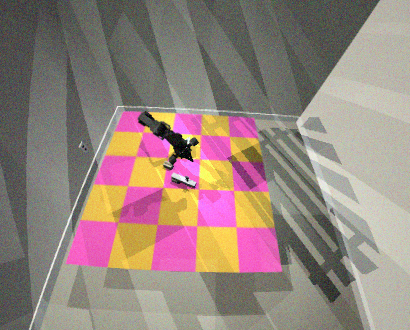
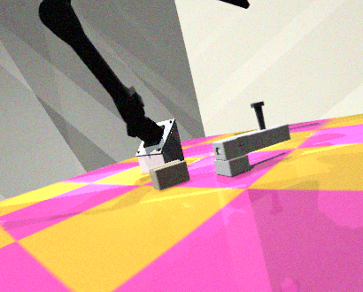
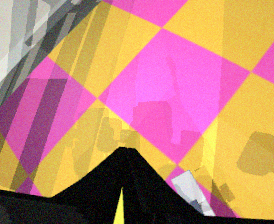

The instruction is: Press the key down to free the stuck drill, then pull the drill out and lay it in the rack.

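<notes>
My gripper tip is 240 mm above the dark key, 40 mm to the left of it and 10 mm past it. Also, from my gripper tip: housing block 290 mm below, 80 mm to the right, 20 mm behind; then drill 290 mm below, 90 mm to the right, 30 mm behind; then grey-brown block 310 mm below, 200 mm to the right, 160 mm behind.
</notes>
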